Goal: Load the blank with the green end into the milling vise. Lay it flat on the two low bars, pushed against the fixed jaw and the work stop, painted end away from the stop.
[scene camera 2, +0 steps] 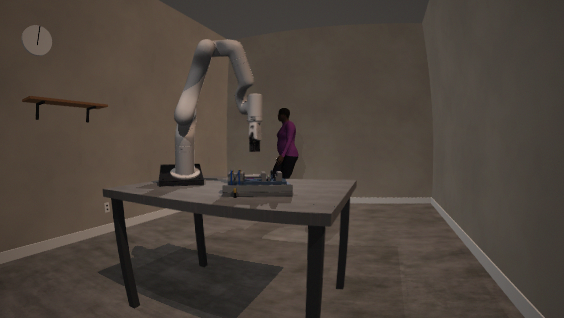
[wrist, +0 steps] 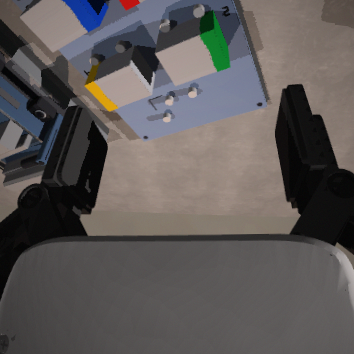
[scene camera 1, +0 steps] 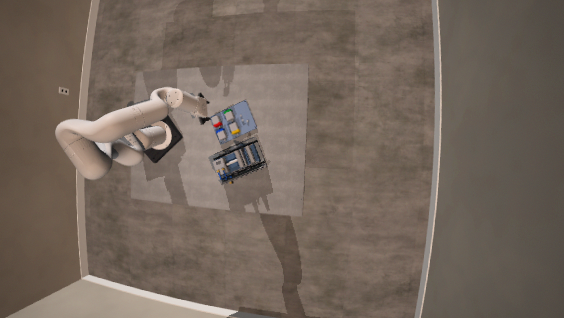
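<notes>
The blank with the green end point(scene camera 1: 228, 114) point(wrist: 187, 55) lies on the blue-grey board point(scene camera 1: 248, 111) point(wrist: 220, 95), near the mark "2" in the wrist view. Its green end faces right there, toward the board's edge. My gripper point(scene camera 1: 204, 108) point(scene camera 2: 254, 146) point(wrist: 182, 116) is open and empty, with its fingers wide apart, high above the table. In the wrist view the blank is beyond the fingertips, in the upper middle. The milling vise point(scene camera 1: 245, 159) point(scene camera 2: 257, 182) stands beside the board; part of it shows at the left in the wrist view. Its low bars and work stop are too small to tell apart.
A yellow-ended blank point(scene camera 1: 234, 128) point(wrist: 122, 85), a blue-ended blank point(scene camera 1: 221, 134) point(wrist: 55, 22) and a red-ended blank point(scene camera 1: 216, 121) share the board. Three short pegs stand near its corner. A person point(scene camera 2: 286, 140) stands behind the table point(scene camera 1: 285, 100) point(scene camera 2: 320, 200).
</notes>
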